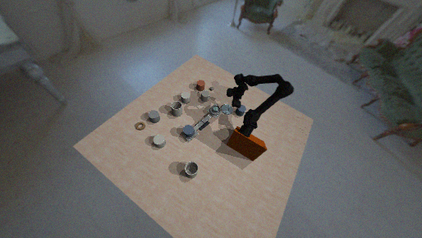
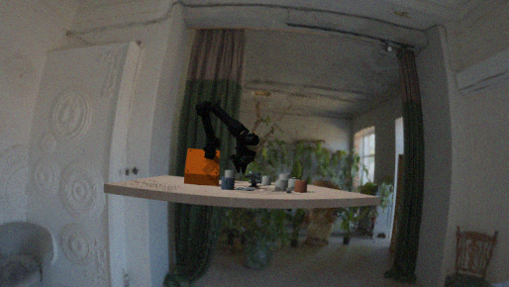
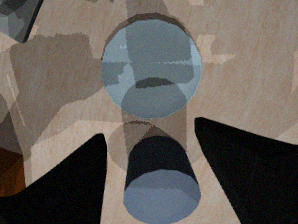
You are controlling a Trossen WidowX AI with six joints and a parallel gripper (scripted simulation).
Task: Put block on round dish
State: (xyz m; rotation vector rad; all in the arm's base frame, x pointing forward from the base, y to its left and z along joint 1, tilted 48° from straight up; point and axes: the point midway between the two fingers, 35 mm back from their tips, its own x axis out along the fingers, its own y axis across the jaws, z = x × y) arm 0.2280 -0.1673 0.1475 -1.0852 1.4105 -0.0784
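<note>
Now: gripper tip 7 cm short of the grey balance, 26 cm to the right of it and 5 cm above it. Round my gripper tip: blue-grey cup: 8 cm ahead, 41 cm to the left, 3 cm below; then red-brown cup: 34 cm ahead, 2 cm to the left, 5 cm below.
</note>
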